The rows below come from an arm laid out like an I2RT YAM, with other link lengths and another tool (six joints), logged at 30 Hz.
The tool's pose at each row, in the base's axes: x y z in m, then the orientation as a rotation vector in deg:
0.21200, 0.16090, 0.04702, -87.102, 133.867, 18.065
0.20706, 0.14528, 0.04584, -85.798, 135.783, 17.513
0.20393, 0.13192, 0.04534, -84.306, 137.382, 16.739
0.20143, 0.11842, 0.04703, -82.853, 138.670, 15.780
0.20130, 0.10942, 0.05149, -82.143, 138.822, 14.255
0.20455, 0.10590, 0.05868, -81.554, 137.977, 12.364
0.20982, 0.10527, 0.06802, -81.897, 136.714, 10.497
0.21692, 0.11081, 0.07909, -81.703, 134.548, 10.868
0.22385, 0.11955, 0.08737, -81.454, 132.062, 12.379
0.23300, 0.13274, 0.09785, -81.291, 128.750, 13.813
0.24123, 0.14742, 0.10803, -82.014, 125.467, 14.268
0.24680, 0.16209, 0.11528, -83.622, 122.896, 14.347
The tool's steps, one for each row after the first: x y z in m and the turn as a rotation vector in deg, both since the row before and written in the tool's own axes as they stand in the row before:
0.01543, -0.00180, -0.00532, 0.216, 0.949, 1.485
0.01260, -0.00289, -0.00463, 0.507, 0.712, 1.410
0.01163, -0.00384, -0.00643, 0.694, 0.570, 1.229
0.00587, -0.00411, -0.00704, 1.156, 0.222, 0.276
-0.00111, -0.00462, -0.00722, 1.671, -0.363, -0.248
-0.00517, -0.00527, -0.00781, 1.473, -0.259, -0.942
-0.01164, -0.00429, -0.00706, 0.565, -1.856, -0.727
-0.01328, -0.00261, -0.00313, -0.045, -2.475, -0.676
-0.01881, -0.00285, -0.00240, 0.195, -3.037, -1.102
-0.01958, -0.00170, -0.00083, 0.409, -2.309, -1.780
-0.01720, 0.00042, 0.00164, 0.022, -1.240, -2.042

